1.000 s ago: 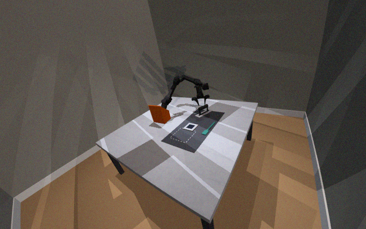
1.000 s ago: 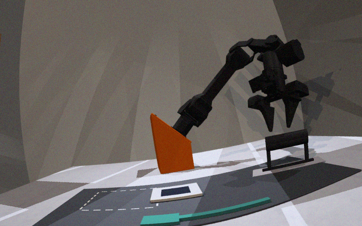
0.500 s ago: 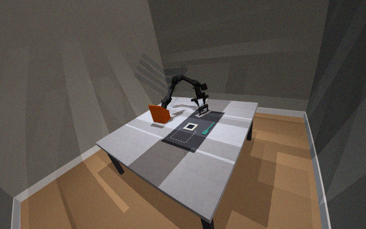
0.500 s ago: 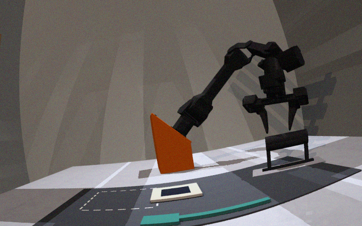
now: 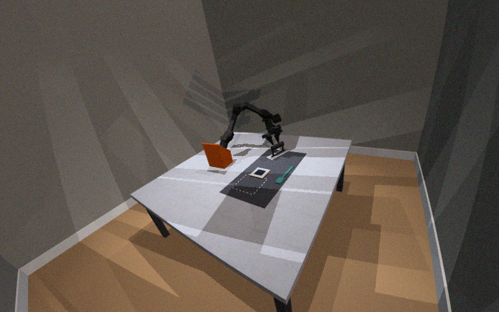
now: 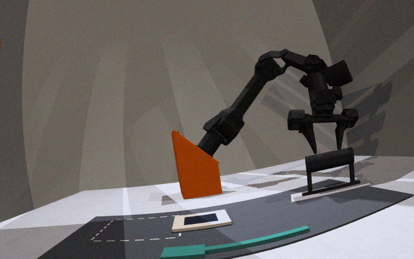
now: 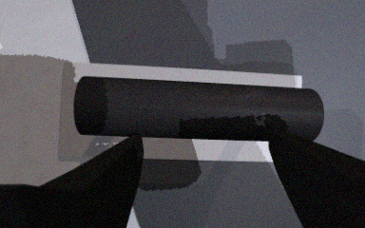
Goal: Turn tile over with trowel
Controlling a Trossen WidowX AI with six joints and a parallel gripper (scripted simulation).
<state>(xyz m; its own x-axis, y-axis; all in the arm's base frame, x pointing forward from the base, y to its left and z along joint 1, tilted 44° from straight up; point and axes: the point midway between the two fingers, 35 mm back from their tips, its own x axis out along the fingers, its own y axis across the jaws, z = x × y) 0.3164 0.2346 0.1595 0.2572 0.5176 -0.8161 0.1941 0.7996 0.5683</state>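
My gripper tip is now 70 mm short of the dark mat, 260 mm to the left of it and 110 mm above it. Round my gripper tip: teal trowel (210 mm ahead, 280 mm to the right, 80 mm below); then beige tile (40 mm ahead, 300 mm to the right, 80 mm below).
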